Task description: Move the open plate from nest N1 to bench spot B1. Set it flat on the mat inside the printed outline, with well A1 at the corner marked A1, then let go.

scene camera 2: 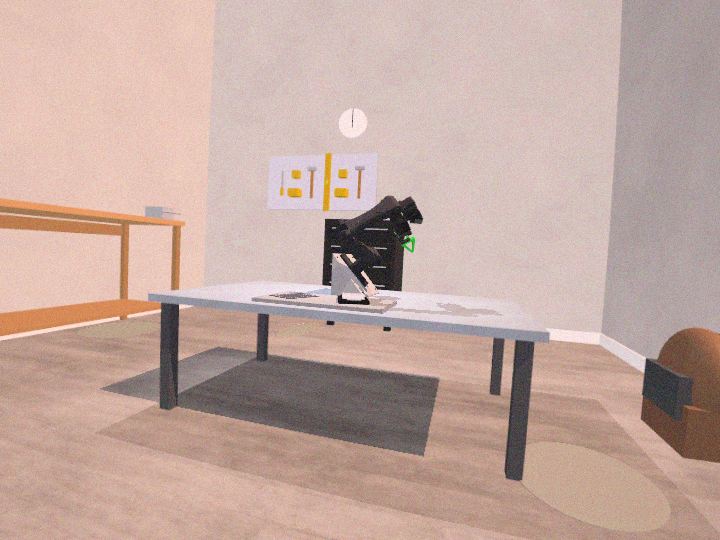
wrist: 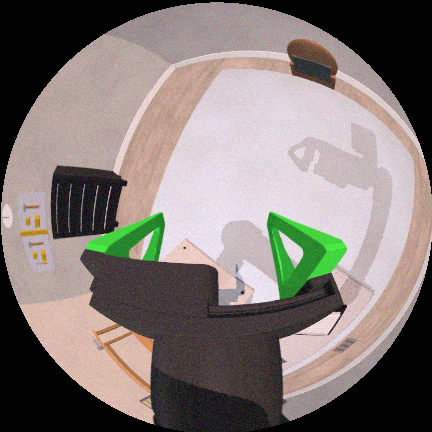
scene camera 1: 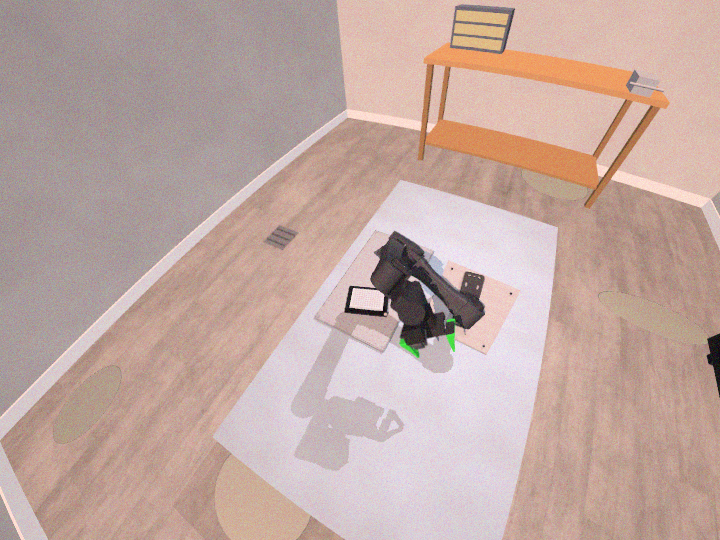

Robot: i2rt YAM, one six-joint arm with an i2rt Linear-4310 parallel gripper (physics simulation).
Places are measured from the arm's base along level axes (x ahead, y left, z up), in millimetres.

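Pixels of known places: gripper, fingertip midpoint: [scene camera 2: 409, 247] [wrist: 215, 217] [scene camera 1: 436, 353]; arm's base, link origin: [scene camera 2: 353, 270] [scene camera 1: 467, 300].
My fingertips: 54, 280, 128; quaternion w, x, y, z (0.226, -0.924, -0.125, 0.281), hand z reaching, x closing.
Observation:
Ahead of a thing's pixels: the offset from my fingertips to its middle, as dx, dy, dz. "spot": to the spot under its first point. Level surfaces: height alone.
A white, finely gridded plate @[+298, -190, -217] [scene camera 1: 366, 299] [wrist: 324, 322] lies inside a black rectangular border on the left pale board @[spot: +418, -306, -236] [scene camera 1: 353, 270]. In scene camera 2 it is a small white and black shape low beside the arm's base. I cannot tell whether the border is a nest or a printed outline, and no N1, B1 or A1 label is readable. My gripper [scene camera 1: 435, 352] [scene camera 2: 408, 244] [wrist: 215, 217] is open and empty, with green fingers wide apart. It hangs high above the table, to the right of the plate in scene camera 1 and well apart from it. The arm hides part of the boards.
A right pale board [scene camera 1: 494, 313] carries a dark holed block [scene camera 1: 472, 284]. Both boards lie on the white table @[dz -249] [scene camera 1: 465, 441] [scene camera 2: 488, 322]. A black drawer cabinet [wrist: 85, 202] and a brown chair [wrist: 312, 62] stand beyond the table. An orange workbench [scene camera 1: 540, 66] stands farther off.

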